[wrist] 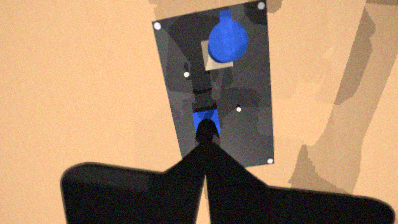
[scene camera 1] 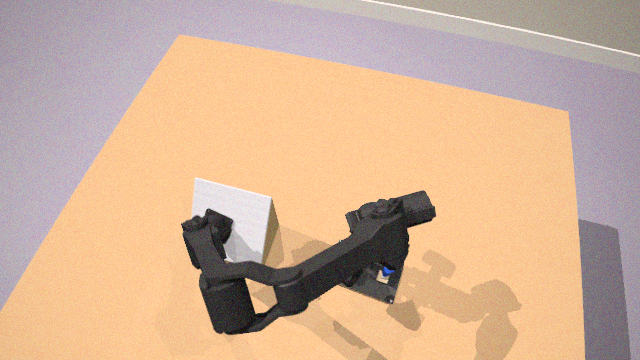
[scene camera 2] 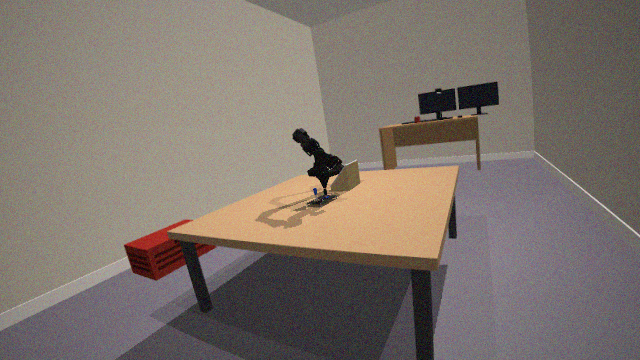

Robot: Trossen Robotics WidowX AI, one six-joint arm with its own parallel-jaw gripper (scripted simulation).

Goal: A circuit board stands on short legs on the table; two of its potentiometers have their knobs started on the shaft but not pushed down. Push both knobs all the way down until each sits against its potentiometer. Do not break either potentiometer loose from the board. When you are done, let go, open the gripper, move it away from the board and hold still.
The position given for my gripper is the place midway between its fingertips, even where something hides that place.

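Note:
My gripper (wrist: 207,148): shut, holding nothing. Blue knob (wrist: 228,41) present.

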